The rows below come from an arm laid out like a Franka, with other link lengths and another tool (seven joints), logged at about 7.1 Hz.
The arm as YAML. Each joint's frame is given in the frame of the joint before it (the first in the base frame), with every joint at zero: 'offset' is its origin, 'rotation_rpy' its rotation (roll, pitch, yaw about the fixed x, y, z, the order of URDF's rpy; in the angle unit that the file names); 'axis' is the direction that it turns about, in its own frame. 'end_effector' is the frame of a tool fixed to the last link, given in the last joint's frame.
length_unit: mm
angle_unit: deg
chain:
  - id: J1
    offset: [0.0, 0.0, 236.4]
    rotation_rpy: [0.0, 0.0, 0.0]
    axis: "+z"
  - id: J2
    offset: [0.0, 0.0, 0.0]
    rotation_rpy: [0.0, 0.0, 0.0]
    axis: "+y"
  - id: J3
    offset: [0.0, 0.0, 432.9]
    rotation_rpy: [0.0, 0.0, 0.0]
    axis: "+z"
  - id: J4
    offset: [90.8, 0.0, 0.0]
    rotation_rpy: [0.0, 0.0, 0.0]
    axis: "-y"
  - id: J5
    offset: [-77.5, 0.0, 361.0]
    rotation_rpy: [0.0, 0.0, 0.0]
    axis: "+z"
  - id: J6
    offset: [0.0, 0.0, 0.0]
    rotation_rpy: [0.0, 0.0, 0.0]
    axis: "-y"
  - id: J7
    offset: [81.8, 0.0, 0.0]
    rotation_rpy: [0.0, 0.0, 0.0]
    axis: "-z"
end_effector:
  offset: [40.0, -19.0, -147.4]
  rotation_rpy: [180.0, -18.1, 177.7]
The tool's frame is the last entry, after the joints.
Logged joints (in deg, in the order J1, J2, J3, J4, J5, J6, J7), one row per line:
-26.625 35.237 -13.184 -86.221 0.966 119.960 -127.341
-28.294 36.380 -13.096 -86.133 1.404 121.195 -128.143
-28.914 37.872 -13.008 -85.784 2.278 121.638 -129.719
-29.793 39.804 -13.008 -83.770 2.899 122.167 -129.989
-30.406 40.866 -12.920 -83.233 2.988 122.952 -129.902
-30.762 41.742 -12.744 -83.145 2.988 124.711 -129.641
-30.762 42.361 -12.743 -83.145 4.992 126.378 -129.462
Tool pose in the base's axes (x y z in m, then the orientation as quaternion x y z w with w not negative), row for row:
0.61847 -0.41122 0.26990 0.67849 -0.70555 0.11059 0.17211
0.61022 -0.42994 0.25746 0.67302 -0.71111 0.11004 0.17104
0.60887 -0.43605 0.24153 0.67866 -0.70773 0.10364 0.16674
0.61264 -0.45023 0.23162 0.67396 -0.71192 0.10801 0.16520
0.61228 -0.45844 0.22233 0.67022 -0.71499 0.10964 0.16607
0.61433 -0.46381 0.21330 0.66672 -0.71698 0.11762 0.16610
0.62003 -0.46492 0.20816 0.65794 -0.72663 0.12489 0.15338
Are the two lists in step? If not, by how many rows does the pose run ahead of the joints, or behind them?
They are in step.
